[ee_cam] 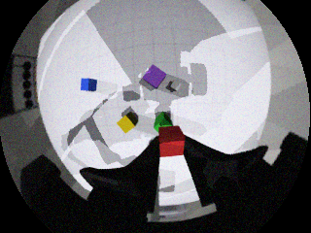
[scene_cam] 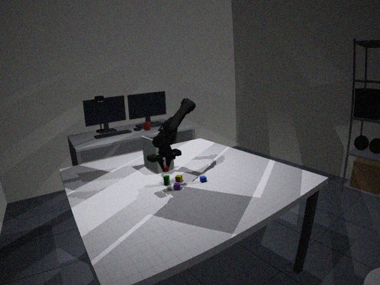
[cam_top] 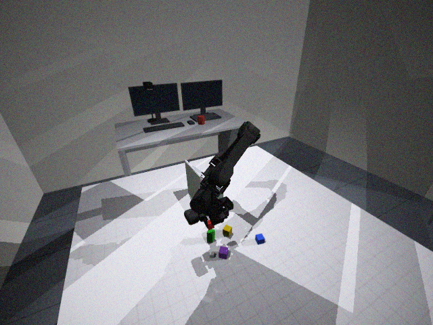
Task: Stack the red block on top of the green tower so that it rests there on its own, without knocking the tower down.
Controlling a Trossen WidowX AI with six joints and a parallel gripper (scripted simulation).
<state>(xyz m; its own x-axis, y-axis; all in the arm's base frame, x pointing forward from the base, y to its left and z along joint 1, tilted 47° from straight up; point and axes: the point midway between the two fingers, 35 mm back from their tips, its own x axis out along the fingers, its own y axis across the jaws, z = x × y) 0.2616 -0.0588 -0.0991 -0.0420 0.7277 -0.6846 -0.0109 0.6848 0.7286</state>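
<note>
Right now the yellow block is 8 cm to the left of my gripper tip and 7 cm below it. Round my gripper tip: blue block (18 cm to the left, 10 cm ahead, 7 cm below); red block (1 cm above); purple block (9 cm ahead, 7 cm below, 1 cm to the left).
</note>
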